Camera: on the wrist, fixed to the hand. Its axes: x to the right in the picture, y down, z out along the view.
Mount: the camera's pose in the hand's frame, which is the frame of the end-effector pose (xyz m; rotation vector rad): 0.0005 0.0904 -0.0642 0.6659 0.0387 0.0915
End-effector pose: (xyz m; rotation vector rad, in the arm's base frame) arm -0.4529 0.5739 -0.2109 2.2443 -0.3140 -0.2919
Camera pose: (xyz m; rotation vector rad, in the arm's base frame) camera -0.4439 0.5631 -0.1009 2.8711 -0.5538 -0.0978
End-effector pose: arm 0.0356 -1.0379 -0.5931 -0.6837 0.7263 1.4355
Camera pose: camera -0.0568 -1.0857 -0.6316 -0.1603 1.1997 1.1575
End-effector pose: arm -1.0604 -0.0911 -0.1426 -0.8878 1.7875 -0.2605
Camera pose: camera -1.1572 -0.0434 -0.1679 -0.3251 1.6099 -0.7629
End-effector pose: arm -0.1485 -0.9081 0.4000 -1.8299 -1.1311 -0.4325
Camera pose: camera -0.0621 -0.9764 0.3872 -1.2720 -1.0027 -0.0208
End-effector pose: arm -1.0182 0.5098 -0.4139 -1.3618 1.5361 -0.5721
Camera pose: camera -1.1174 0.5175 -0.4628 -0.7690 1.2620 -0.9511
